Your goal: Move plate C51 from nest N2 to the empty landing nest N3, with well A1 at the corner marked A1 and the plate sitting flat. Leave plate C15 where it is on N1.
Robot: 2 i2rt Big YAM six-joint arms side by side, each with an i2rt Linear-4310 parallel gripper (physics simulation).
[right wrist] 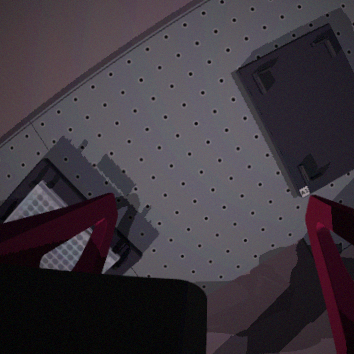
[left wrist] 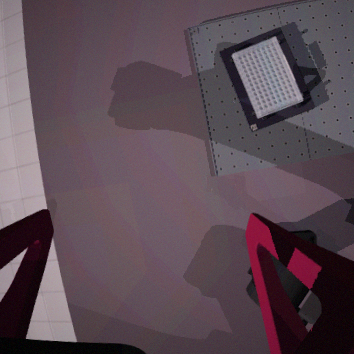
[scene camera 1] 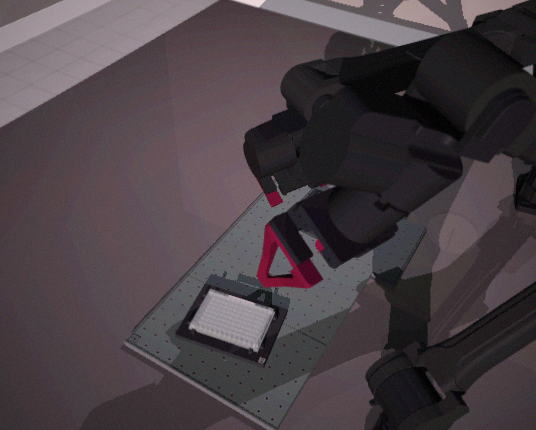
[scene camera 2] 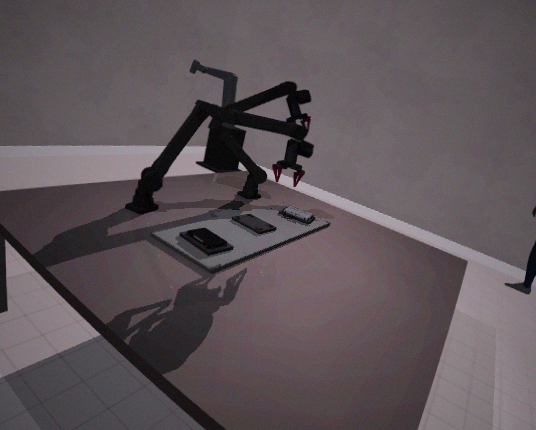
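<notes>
A white well plate (scene camera 1: 232,319) (scene camera 2: 298,214) (left wrist: 267,77) (right wrist: 37,205) sits in a dark nest (scene camera 1: 270,345) (left wrist: 243,96) with a corner tag. A dark plate (scene camera 2: 207,237) sits on the nest at the board's other end. The middle nest (scene camera 2: 253,223) (right wrist: 310,110) is empty, with corner clips and an A1 tag. Plate and nest names cannot be read. My left gripper (scene camera 1: 306,256) (scene camera 2: 301,123) (left wrist: 150,222) is open and empty, high above the table. My right gripper (scene camera 1: 298,191) (scene camera 2: 287,182) (right wrist: 208,205) is open and empty, above the board; its finger partly hides the white plate in the right wrist view.
The nests stand on a grey perforated board (scene camera 1: 200,360) (scene camera 2: 270,250) (left wrist: 225,150) (right wrist: 175,145) on the brown table (scene camera 1: 100,200) (scene camera 2: 350,325). My two arms cross close together, hiding the board's far part in scene camera 1. A person's leg (scene camera 2: 531,265) shows at the right edge in scene camera 2.
</notes>
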